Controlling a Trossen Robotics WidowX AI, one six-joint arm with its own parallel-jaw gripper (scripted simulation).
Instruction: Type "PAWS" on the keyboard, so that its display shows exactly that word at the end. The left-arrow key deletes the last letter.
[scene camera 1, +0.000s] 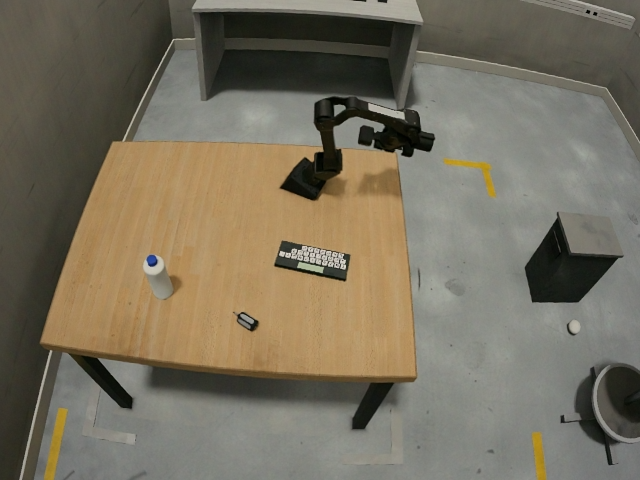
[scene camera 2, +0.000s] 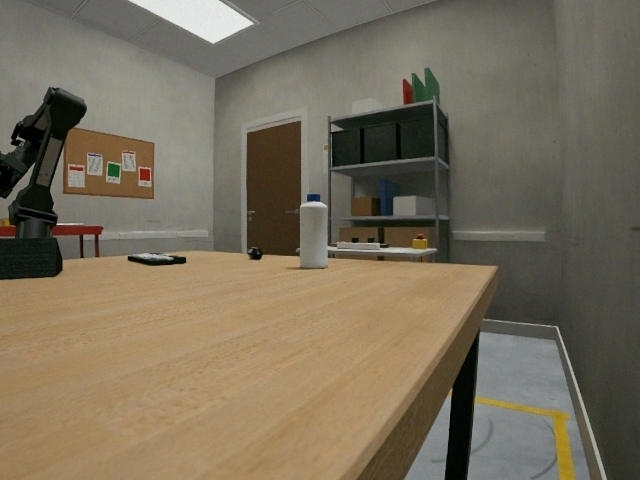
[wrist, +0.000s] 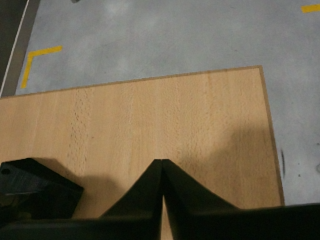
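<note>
The gripper (scene camera 1: 376, 145) is visible in the scene, and it can also be seen in the wrist view (wrist: 161, 166).
</note>
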